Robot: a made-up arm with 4 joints.
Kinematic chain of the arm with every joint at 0, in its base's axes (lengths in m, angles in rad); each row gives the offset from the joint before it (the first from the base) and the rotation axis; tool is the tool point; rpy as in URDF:
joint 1: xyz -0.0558 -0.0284 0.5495 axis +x
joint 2: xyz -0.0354 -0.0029 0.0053 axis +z
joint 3: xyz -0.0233 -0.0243 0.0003 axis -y
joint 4: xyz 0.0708 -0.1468 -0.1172 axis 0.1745 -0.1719 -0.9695
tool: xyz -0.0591 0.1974 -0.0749 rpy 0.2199 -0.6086 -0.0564
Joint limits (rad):
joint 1: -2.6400..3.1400
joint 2: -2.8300..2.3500
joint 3: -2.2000..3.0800
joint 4: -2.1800..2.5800
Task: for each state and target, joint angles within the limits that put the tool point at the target. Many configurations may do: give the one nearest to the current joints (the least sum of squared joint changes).
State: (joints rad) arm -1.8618 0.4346 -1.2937 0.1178
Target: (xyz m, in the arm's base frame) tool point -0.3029 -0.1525 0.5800
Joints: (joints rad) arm -1.7012 0.1643 -1.7237 0.7064
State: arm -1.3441 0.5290 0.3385 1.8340
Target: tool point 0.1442 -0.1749 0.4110
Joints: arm -1.3937 0.9411 -0.2140 1.6578
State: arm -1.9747 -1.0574 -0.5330 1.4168
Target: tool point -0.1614 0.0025 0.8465
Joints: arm -2.3029 -1.3973 -0.2332 1.5941
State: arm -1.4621 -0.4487 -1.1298 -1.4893
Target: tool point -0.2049 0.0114 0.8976
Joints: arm -1.5214 0.2740 -1.2637 -1.8494
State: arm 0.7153 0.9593 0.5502 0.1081
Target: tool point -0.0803 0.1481 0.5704
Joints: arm 0.8181 1.2152 0.5226 0.3063
